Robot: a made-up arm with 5 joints.
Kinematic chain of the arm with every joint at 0, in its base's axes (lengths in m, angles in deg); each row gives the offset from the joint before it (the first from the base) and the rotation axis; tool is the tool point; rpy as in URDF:
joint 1: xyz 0.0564 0 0.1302 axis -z
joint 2: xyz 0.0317 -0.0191 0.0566 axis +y
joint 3: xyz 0.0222 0 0.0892 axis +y
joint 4: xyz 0.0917 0 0.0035 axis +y
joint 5: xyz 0.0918 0.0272 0 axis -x
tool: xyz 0 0 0 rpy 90 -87.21 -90
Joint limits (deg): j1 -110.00..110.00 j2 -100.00..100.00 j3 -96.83..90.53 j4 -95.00..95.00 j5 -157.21..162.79
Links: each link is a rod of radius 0.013 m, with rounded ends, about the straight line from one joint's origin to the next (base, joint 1, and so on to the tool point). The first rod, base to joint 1, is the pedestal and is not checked.
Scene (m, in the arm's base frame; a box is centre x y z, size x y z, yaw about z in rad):
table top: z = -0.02
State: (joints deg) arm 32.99 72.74 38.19 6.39 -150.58
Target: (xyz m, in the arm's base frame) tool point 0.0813 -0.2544 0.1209
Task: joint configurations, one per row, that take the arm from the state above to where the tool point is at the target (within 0.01 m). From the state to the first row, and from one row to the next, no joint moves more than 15 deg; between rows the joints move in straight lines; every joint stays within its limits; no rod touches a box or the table.
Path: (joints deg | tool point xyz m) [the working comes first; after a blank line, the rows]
Joints at the target: 86.23 45.71 -0.99 -11.50 -150.58
Straight joint move there: clear.

1: 46.30 65.98 28.39 1.92 -150.58 | 0.1373 -0.0730 0.0199
2: 59.61 59.22 18.60 -2.56 -150.58 | 0.1473 -0.1389 0.0357
3: 72.92 52.46 8.80 -7.03 -150.58 | 0.1278 -0.2048 0.0703
4: 86.23 45.71 -0.99 -11.50 -150.58 | 0.0813 -0.2544 0.1209

